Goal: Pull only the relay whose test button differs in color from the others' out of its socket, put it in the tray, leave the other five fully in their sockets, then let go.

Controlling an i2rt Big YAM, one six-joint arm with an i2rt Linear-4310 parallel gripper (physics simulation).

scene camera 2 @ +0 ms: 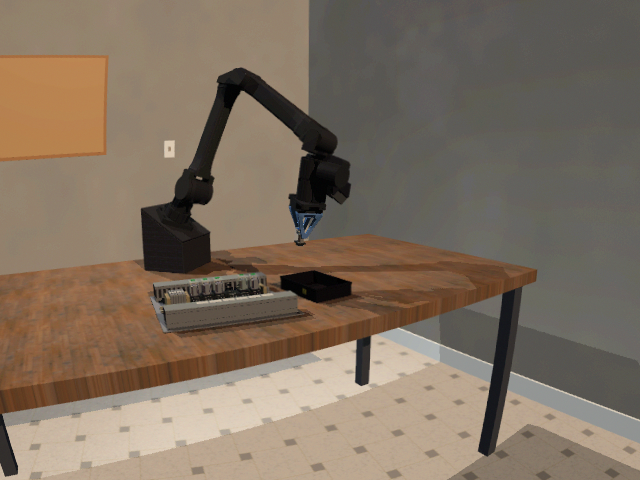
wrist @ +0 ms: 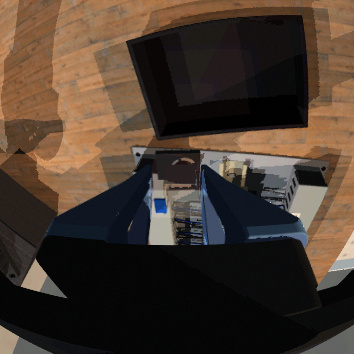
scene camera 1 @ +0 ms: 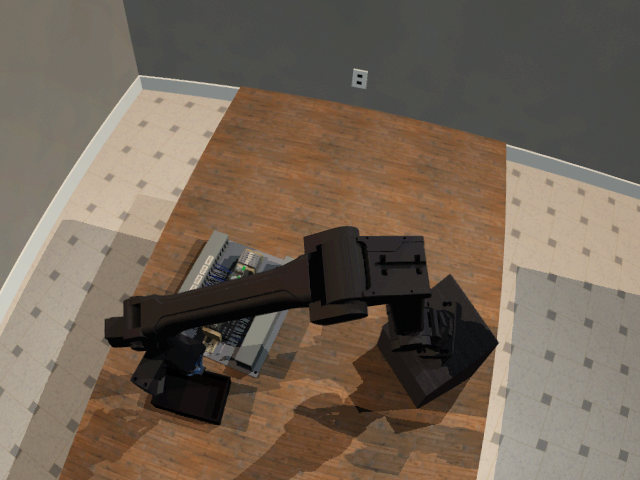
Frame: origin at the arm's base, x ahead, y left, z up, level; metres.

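Seen in the pictures: gripper, between the fingertips: [scene camera 2: 302, 236] [wrist: 175, 173] [scene camera 1: 194, 368]; arm's base, origin of its link: [scene camera 2: 173, 220] [scene camera 1: 436, 328].
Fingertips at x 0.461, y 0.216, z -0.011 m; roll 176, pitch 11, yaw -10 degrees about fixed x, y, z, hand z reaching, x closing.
Observation:
Pixels of each thing's top centre, then the offset from my fingertips to it. Level surfaces: height alone.
- blue test button, centre of its top: [wrist: 159, 207] dy -0.005, dx -0.005, dz +0.021 m
- black tray, centre of its top: [wrist: 223, 79] [scene camera 1: 189, 390] [scene camera 2: 315, 279] dy +0.022, dx +0.027, dz -0.110 m
- terminal block, centre of its top: [scene camera 2: 176, 291] [scene camera 1: 249, 258] dy -0.344, dx -0.001, dz -0.098 m
- wooden table, height of its surface: dz -0.145 m
My gripper [scene camera 1: 194, 368] [scene camera 2: 299, 237] [wrist: 175, 173] is shut on a relay [scene camera 2: 299, 242] [wrist: 176, 175] with a dark base and a blue test button [wrist: 160, 205]. It holds the relay high above the table, clear of the socket board [scene camera 1: 267, 262] [scene camera 2: 161, 319] [wrist: 280, 172]. The black tray [scene camera 1: 225, 400] [scene camera 2: 330, 292] [wrist: 305, 75] lies beside the board's end; in the wrist view it is beyond the fingertips. Several relays with green buttons stand in the socket row in scene view 2, such as one relay [scene camera 2: 205, 285]; my arm and gripper hide much of the row in the other views.
Grey wire ducts [scene camera 1: 263, 338] [scene camera 2: 232, 310] run along both sides of the board. A terminal block [scene camera 1: 250, 256] [scene camera 2: 176, 296] stands at the board's far end from the tray. The arm's dark base block [scene camera 1: 454, 361] [scene camera 2: 175, 253] stands on the wooden table [scene camera 1: 361, 155] [scene camera 2: 103, 330].

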